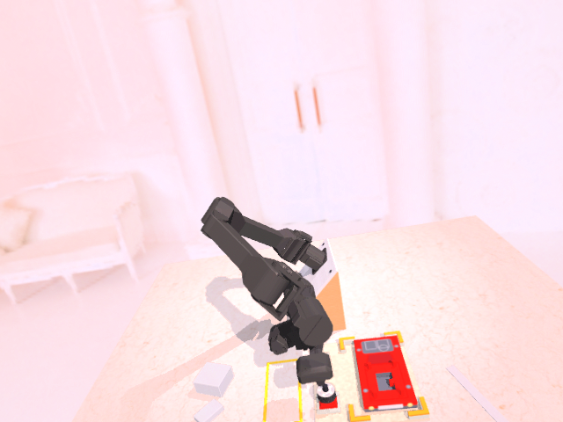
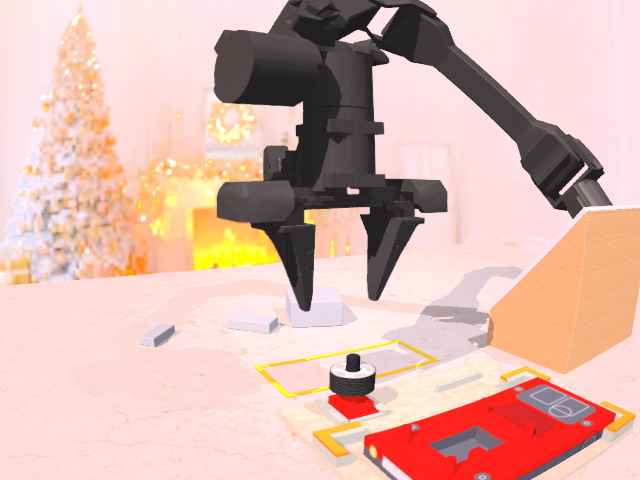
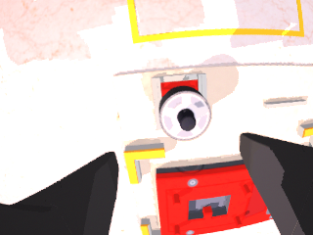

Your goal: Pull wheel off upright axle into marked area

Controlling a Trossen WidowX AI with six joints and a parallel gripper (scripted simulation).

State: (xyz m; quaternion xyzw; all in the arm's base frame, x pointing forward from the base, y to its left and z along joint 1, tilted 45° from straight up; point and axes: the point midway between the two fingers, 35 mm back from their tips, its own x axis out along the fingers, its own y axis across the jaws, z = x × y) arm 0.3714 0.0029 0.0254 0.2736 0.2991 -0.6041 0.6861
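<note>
Right now the wheel is 7 cm below my gripper tip, 1 cm to the left of it and 1 cm behind it. From my gripper tip the other things lie so: thin white strip: 32 cm to the left, 11 cm below, 1 cm ahead; then upright axle: 7 cm below, 1 cm behind.
</note>
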